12 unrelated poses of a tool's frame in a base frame.
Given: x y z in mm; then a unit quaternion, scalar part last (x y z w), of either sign.
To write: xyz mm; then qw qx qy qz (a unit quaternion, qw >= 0). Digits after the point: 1 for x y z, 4 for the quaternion.
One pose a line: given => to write
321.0 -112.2 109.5 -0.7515 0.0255 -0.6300 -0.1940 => 321.0 -112.2 109.5 0.1940 0.7515 -0.0255 0.6300
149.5 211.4 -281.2 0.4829 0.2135 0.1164 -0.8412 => 149.5 211.4 -281.2 0.8412 -0.4829 -0.2135 -0.1164
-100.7 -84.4 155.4 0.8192 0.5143 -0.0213 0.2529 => -100.7 -84.4 155.4 0.2529 0.8192 0.5143 -0.0213
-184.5 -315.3 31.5 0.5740 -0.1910 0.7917 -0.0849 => -184.5 -315.3 31.5 0.0849 -0.5740 0.1910 -0.7917
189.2 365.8 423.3 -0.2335 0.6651 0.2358 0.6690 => 189.2 365.8 423.3 0.6690 -0.2335 0.6651 0.2358
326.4 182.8 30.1 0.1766 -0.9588 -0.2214 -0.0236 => 326.4 182.8 30.1 0.0236 -0.1766 0.9588 0.2214
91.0 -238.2 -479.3 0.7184 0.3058 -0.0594 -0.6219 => 91.0 -238.2 -479.3 0.6219 -0.7184 -0.3058 0.0594
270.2 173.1 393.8 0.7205 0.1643 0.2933 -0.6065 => 270.2 173.1 393.8 0.6065 -0.7205 -0.1643 -0.2933
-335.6 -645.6 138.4 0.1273 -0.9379 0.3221 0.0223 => -335.6 -645.6 138.4 0.0223 0.1273 -0.9379 0.3221
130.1 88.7 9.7 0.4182 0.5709 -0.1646 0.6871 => 130.1 88.7 9.7 0.6871 0.4182 0.5709 -0.1646
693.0 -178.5 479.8 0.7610 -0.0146 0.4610 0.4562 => 693.0 -178.5 479.8 0.4562 0.7610 -0.0146 0.4610
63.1 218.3 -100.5 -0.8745 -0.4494 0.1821 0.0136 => 63.1 218.3 -100.5 0.0136 -0.8745 -0.4494 0.1821
